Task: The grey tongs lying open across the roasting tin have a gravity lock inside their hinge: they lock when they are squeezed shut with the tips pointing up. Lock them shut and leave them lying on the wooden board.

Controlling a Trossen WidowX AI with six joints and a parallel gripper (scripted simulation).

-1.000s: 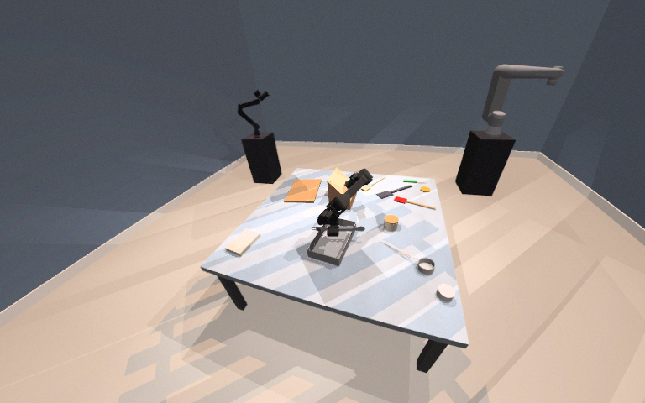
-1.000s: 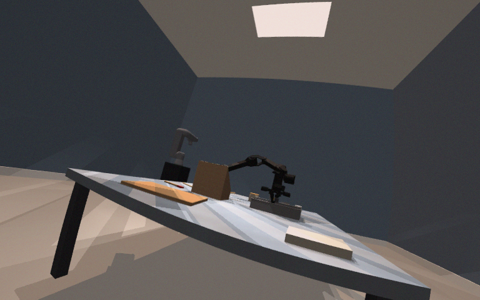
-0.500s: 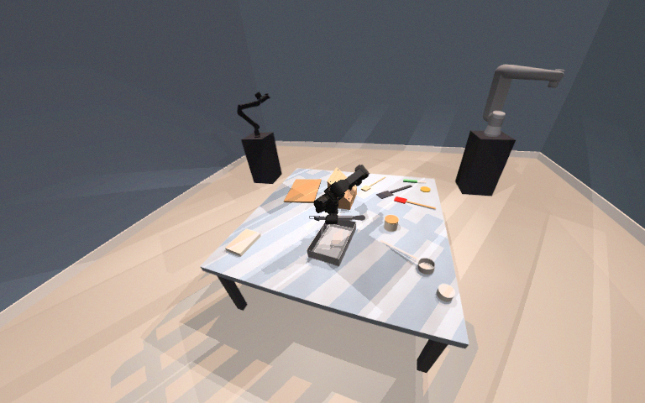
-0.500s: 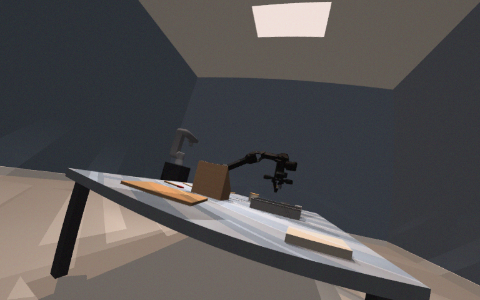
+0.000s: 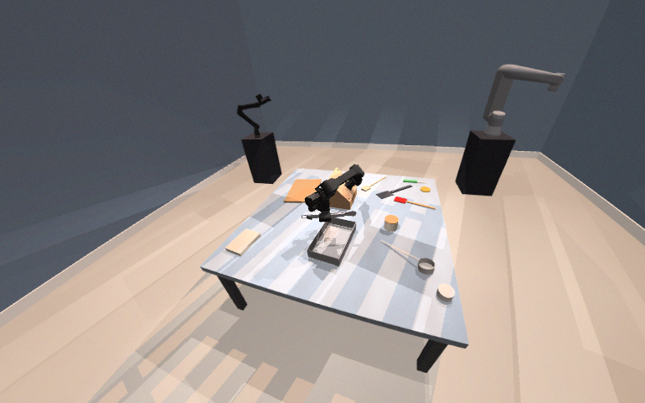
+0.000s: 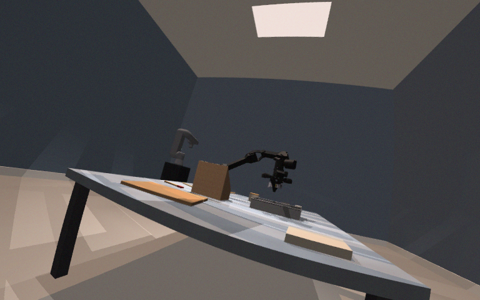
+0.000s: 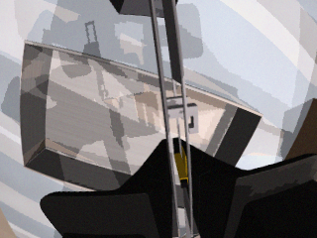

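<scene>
Now: the wooden board 50 cm behind my gripper tip, 33 cm to the right of it and 12 cm below it. The rest, counted from my gripper tip: roasting tin: 4 cm ahead, 5 cm to the left, 10 cm below; then white disc: 26 cm ahead, 60 cm to the left, 11 cm below; then pale slab: 15 cm ahead, 49 cm to the right, 11 cm below.
</scene>
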